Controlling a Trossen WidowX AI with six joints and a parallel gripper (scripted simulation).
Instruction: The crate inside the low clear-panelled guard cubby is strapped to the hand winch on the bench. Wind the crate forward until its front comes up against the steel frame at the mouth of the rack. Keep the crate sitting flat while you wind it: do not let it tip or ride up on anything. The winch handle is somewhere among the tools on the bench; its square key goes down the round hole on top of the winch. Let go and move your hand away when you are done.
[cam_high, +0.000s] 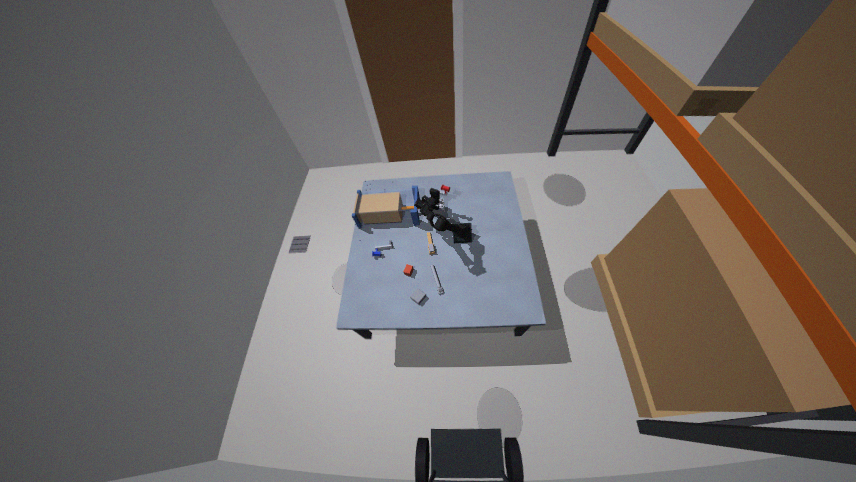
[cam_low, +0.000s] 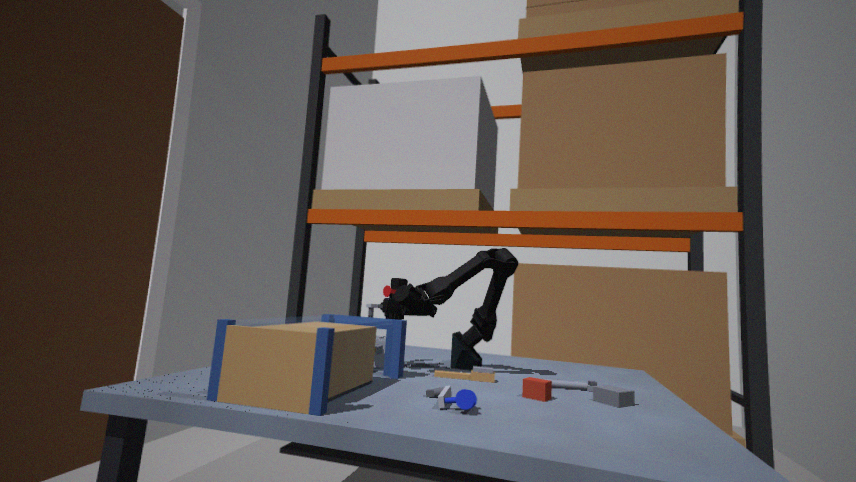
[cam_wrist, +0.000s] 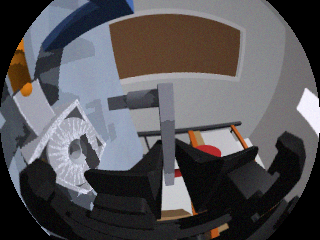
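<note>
Now: gripper tip 50 mm past the red knob, 20 mm to the right of it and 40 mm below it. From my gripper tip the other things lie so: blue frame (180 mm ahead, 10 mm to the left, 90 mm below); then winch handle (10 mm behind, 10 mm to the left, 10 mm above); then grey winch (10 mm to the left, 160 mm below).
</note>
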